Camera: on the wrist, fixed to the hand. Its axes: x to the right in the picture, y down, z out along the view.
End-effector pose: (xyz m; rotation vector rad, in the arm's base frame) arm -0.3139 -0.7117 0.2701 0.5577 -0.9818 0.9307
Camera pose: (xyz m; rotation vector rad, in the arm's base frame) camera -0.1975 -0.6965 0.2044 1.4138 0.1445 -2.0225
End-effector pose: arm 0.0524 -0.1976 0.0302 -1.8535 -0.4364 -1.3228
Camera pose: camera -0.0787 -0.2090 0.0583 -0.0475 1.9227 0.5465
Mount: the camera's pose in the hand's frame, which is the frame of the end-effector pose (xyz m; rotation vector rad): -0.0243 -0.0923 -0.0948 -0.0144 -0.7340 -2.9950
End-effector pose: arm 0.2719 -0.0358 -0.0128 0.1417 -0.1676 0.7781
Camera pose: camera 0.3294 -0.0995 -0.1164 0.4273 -0.3992 -2.2995
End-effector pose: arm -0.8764 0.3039 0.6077 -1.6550 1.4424 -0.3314
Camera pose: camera -0.8886 0.2774 0.7390 -1.9197 -2.2872 -0.8505
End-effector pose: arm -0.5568 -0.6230 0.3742 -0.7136 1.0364 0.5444
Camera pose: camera -0.5564 -0.7566 0.3903 -1.0679 -1.2555 -1.6955
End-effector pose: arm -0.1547 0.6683 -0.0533 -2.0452 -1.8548 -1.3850
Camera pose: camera -0.2805 0.6209 -0.0584 -1.0677 1.5522 -0.2714
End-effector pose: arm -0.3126 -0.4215 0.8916 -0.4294 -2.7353 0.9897
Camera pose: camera -0.2816 -0.4414 1.0210 2.8660 -0.5691 -0.1695
